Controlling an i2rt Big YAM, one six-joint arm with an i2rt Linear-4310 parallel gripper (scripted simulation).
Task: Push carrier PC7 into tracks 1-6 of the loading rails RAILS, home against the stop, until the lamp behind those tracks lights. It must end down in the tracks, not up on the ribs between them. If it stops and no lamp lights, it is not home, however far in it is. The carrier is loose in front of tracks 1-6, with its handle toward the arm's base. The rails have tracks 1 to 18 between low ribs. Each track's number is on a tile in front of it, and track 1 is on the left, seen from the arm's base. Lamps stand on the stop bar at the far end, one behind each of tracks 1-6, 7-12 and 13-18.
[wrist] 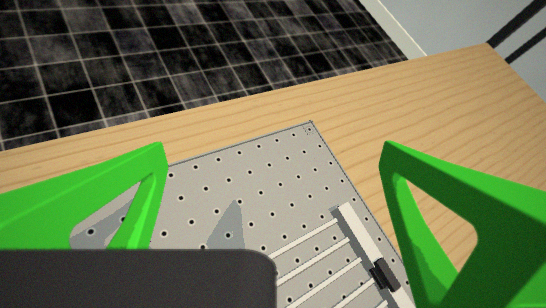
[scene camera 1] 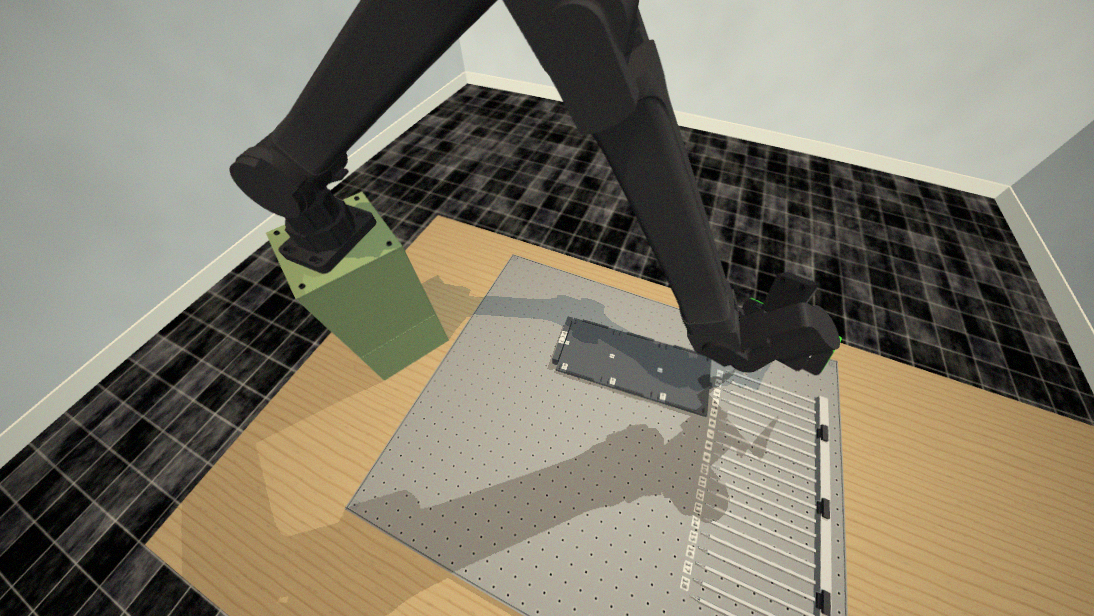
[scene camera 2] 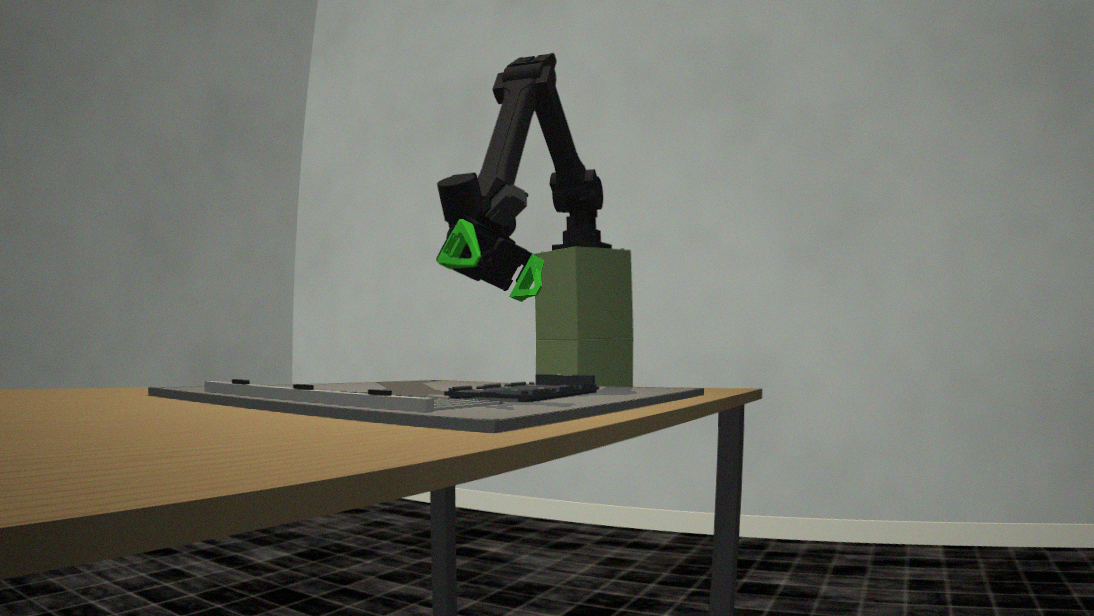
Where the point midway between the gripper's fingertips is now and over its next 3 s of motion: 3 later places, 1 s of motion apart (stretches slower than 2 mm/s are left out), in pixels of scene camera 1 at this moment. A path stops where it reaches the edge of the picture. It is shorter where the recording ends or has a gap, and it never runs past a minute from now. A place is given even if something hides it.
My gripper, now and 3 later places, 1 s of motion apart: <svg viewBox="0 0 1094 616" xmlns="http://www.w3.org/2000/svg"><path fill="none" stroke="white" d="M798 325L738 324L669 322L602 320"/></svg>
